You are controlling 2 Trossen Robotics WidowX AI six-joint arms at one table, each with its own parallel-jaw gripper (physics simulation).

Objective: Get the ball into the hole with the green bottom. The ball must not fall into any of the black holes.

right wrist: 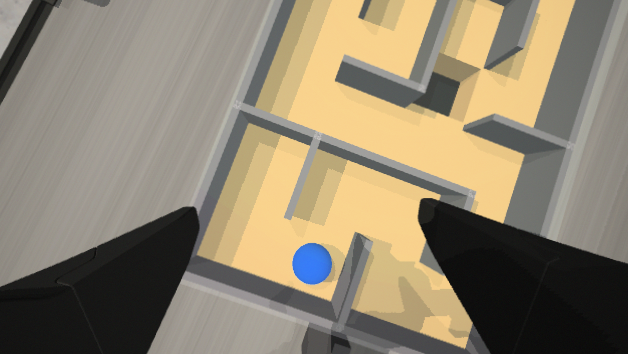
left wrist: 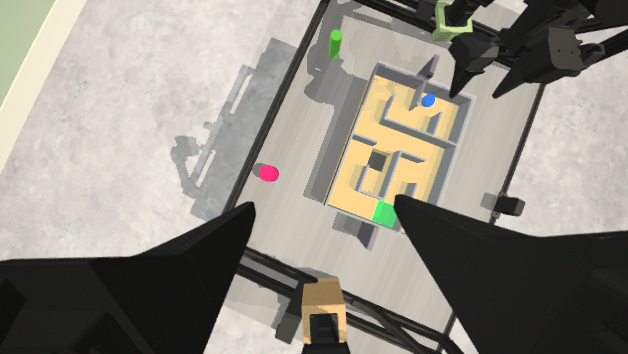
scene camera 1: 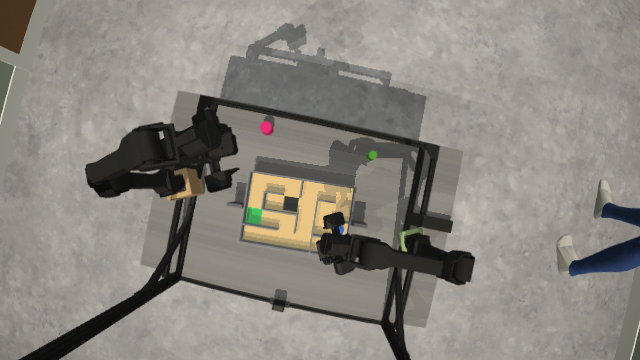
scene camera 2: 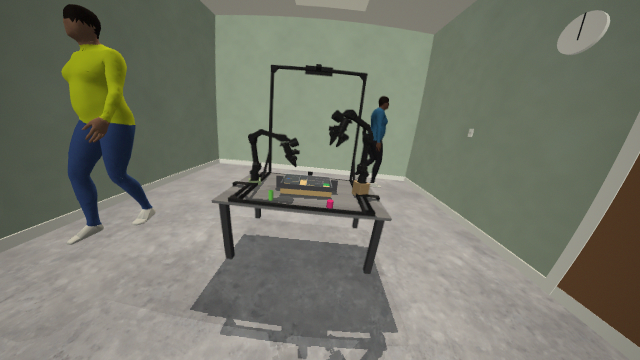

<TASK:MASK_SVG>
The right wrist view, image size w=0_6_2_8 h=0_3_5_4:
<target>my right gripper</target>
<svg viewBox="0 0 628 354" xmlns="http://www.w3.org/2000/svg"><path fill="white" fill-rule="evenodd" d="M196 208L193 206L182 207L98 245L97 248L94 247L65 261L1 286L0 354L147 354L189 264L200 229ZM420 200L418 223L428 246L491 354L628 354L628 263L568 246L433 198L422 198Z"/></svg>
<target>tan maze board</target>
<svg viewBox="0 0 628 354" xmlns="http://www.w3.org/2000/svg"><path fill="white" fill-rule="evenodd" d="M270 0L189 207L193 206L197 210L200 229L189 264L180 284L307 326L301 345L302 354L350 354L351 347L349 341L385 354L491 354L428 246L418 223L420 200L422 198L433 198L517 229L556 241L596 108L628 12L628 0Z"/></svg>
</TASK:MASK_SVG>
